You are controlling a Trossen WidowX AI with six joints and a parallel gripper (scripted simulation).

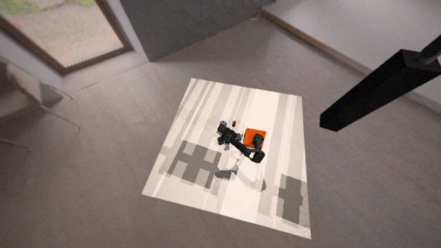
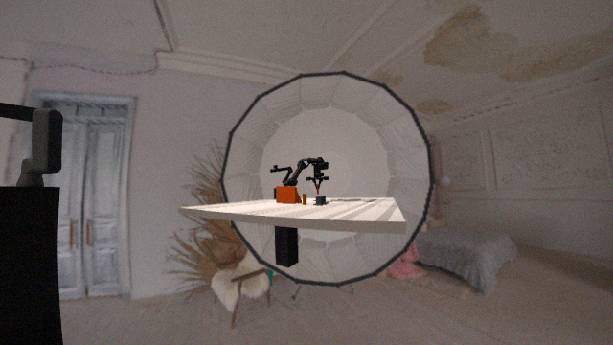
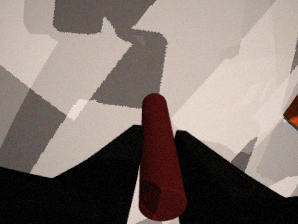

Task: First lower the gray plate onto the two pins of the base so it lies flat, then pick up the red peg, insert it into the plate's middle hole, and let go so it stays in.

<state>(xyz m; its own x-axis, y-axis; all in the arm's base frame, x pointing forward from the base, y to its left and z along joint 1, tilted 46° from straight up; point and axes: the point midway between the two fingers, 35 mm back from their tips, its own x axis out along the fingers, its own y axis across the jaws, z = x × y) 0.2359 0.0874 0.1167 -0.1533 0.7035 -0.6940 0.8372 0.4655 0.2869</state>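
Now: the gray plate 12 cm ahead of my gripper tip, 17 cm to the right of it and 6 cm below it. Round my gripper tip: red peg right at my gripper tip; orange post 2 cm ahead, 23 cm to the right, 7 cm below.
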